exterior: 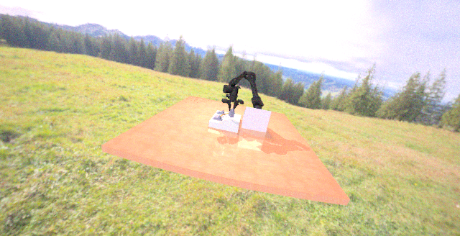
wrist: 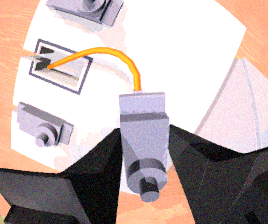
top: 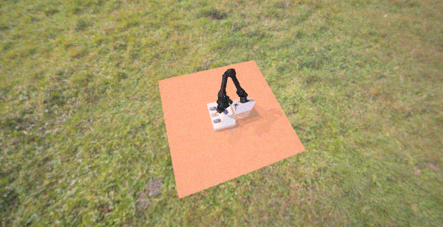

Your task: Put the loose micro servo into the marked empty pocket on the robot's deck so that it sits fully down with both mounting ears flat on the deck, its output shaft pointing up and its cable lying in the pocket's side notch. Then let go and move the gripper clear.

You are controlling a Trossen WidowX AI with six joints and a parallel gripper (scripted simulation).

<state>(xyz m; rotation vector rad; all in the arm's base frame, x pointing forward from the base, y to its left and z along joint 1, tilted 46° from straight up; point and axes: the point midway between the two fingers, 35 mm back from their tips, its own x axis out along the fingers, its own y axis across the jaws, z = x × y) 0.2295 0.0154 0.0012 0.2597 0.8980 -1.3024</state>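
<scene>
Right now the white robot deck is 100 mm below my gripper tip and 10 mm behind it.
</scene>
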